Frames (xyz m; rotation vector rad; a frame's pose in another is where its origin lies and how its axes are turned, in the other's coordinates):
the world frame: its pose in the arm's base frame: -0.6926 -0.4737 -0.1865 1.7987 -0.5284 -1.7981
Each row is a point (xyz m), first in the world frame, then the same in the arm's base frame.
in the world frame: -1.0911 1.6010 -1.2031
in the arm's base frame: 0.6220 -0.9278 1.6209
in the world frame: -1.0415 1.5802 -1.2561
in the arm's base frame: 0.6744 -0.9372 1.5673
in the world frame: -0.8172 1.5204 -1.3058
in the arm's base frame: 0.7257 -1.0248 1.3527
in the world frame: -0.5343 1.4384 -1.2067
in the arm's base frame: 0.6288 -1.1459 1.0834
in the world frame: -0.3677 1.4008 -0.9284
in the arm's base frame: 0.3540 -1.2468 0.9388
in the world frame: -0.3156 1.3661 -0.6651
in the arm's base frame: 0.0906 -1.2776 0.8852
